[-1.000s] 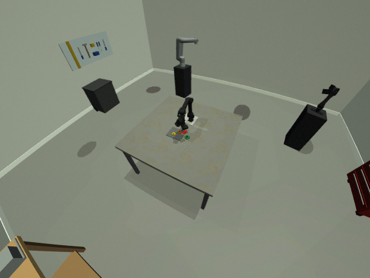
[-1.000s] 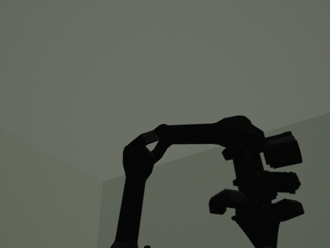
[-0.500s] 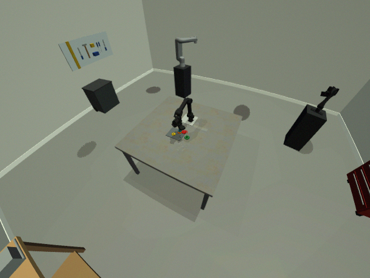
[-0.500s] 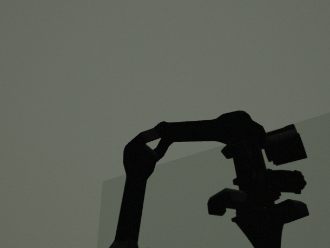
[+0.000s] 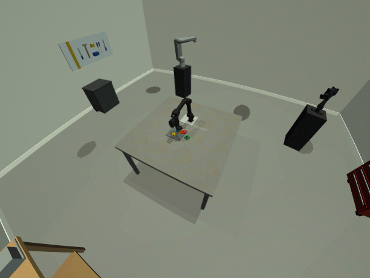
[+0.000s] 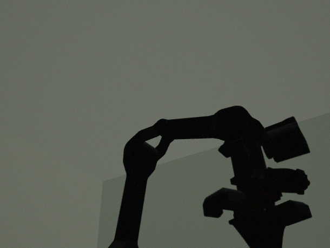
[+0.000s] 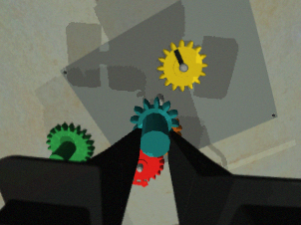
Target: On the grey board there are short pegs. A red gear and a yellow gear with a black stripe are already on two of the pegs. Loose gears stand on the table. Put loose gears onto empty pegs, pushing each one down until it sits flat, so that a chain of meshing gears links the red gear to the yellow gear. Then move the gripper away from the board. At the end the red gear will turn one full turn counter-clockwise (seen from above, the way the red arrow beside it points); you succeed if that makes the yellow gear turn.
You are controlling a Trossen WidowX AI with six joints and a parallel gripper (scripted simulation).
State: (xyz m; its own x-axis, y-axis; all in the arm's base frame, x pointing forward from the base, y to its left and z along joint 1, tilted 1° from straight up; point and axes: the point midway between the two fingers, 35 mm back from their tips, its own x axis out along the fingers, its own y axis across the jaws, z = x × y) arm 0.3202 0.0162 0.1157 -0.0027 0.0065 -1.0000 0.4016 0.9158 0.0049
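The orange gear lies 60 mm below my gripper tip and 40 mm behind it. The rest, counted from my gripper tip: yellow gear (70 mm below, 40 mm to the right, 30 mm ahead); then small teal gear (10 mm below); then red gear (80 mm behind, 70 mm below, 50 mm to the left).
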